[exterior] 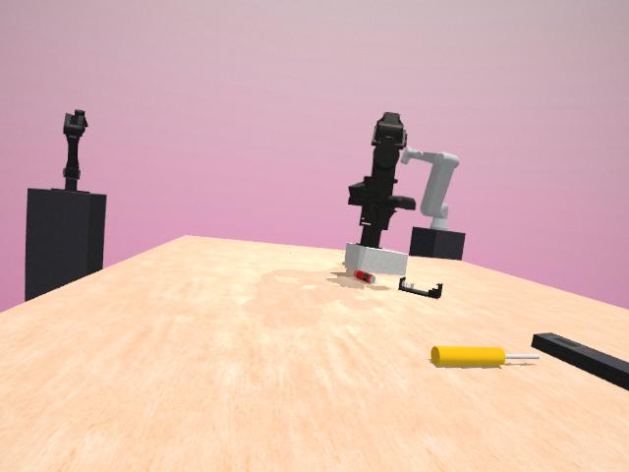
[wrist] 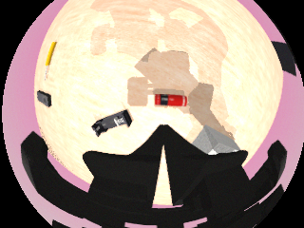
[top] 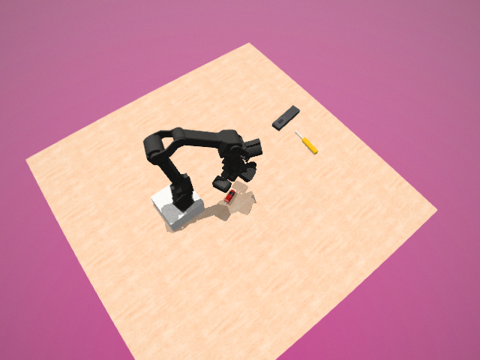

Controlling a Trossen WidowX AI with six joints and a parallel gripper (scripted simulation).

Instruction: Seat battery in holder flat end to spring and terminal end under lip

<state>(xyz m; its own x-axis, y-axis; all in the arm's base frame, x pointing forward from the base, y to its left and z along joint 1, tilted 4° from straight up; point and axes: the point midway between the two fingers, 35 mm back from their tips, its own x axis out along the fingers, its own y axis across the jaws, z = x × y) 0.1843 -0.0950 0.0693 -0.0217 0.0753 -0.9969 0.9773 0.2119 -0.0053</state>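
My gripper tip is 11 cm above the battery and 2 cm past it. Round my gripper tip: yellow-handled screwdriver (43 cm ahead, 11 cm below, 6 cm to the right).
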